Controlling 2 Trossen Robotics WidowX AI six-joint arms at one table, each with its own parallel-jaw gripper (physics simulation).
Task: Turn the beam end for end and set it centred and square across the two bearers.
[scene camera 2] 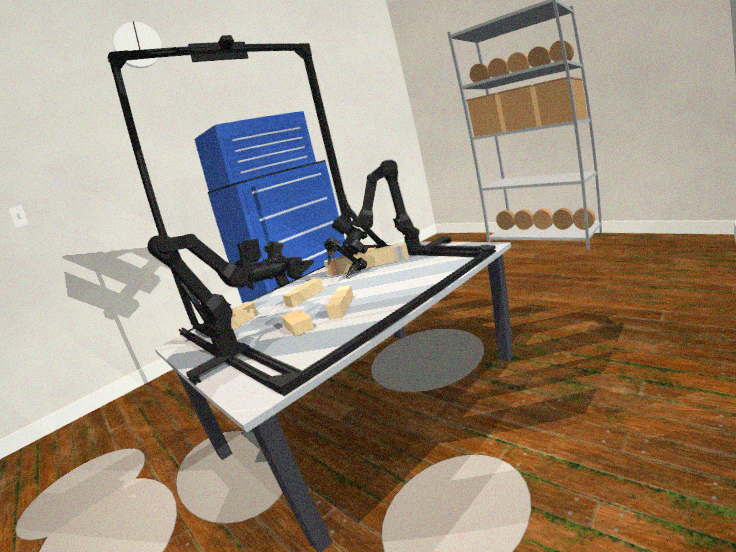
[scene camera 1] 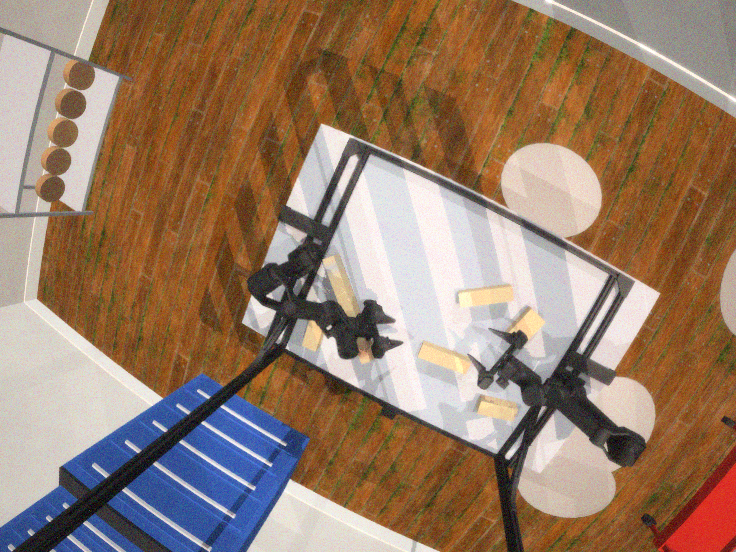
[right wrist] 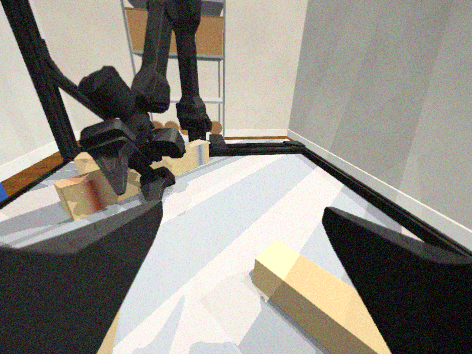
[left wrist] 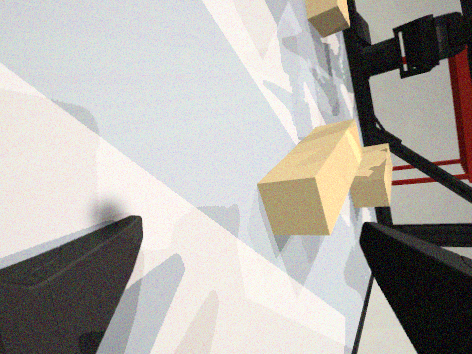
Labels:
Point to a long wooden beam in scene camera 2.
397,252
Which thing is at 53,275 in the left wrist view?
My left gripper.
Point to a long wooden beam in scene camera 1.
335,269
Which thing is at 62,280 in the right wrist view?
My right gripper.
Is my left gripper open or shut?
Open.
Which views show my left gripper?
Scene camera 2, scene camera 1, the right wrist view and the left wrist view: all of them.

